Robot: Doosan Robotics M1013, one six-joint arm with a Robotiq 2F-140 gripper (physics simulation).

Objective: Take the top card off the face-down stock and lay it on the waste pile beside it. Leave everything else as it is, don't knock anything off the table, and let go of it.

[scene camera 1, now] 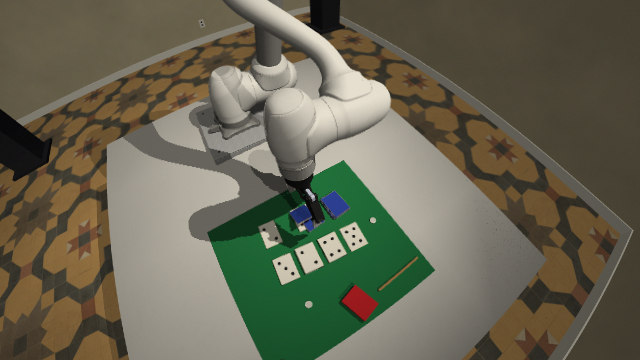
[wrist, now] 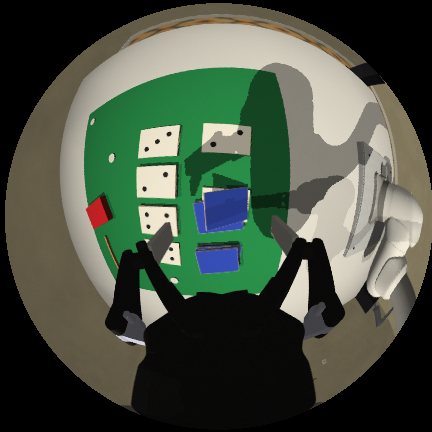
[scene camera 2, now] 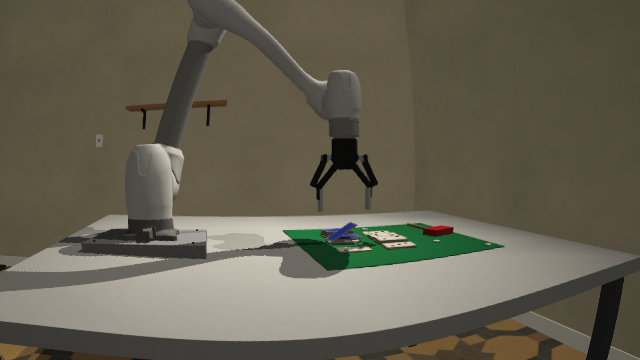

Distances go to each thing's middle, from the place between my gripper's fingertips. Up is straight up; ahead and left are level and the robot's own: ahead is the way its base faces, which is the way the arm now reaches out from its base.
Scene:
Right now the two-dot card (wrist: 216, 137) is 20 mm behind my hand, 140 mm to the right of it and 90 mm below it. Also, from my hand: green mat (scene camera 1: 275, 314) 130 mm ahead, 50 mm to the right, 110 mm below.

